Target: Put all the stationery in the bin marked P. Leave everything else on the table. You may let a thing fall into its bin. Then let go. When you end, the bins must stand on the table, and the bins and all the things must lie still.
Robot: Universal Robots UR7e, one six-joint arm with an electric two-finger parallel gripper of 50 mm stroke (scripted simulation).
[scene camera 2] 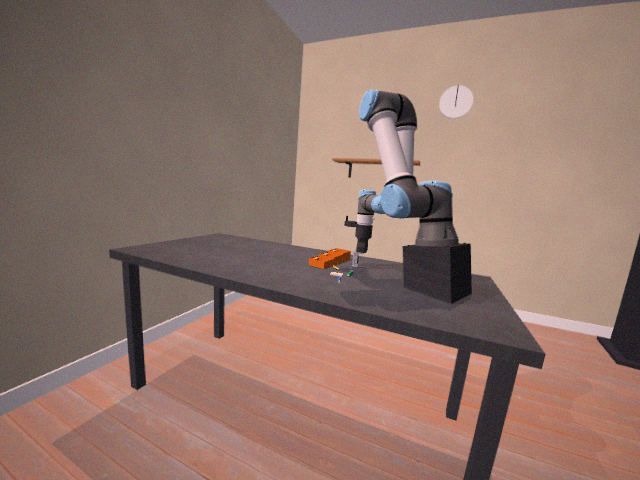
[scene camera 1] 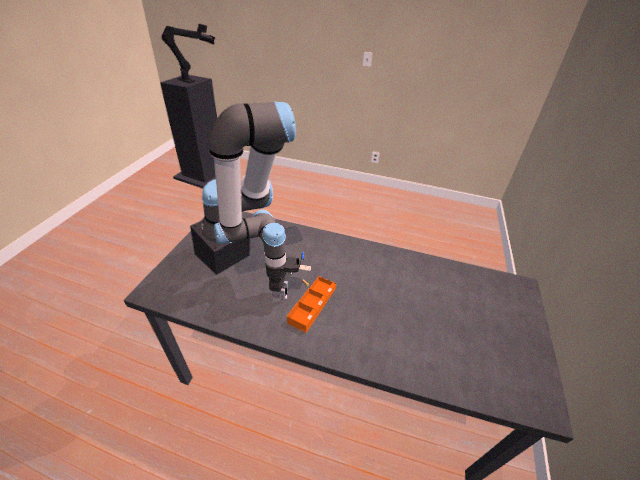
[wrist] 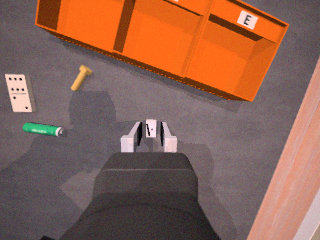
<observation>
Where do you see a white domino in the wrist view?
At 24,100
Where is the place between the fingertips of my gripper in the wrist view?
151,129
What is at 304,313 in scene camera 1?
An orange three-part bin.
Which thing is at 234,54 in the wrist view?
An orange three-part bin.
</observation>
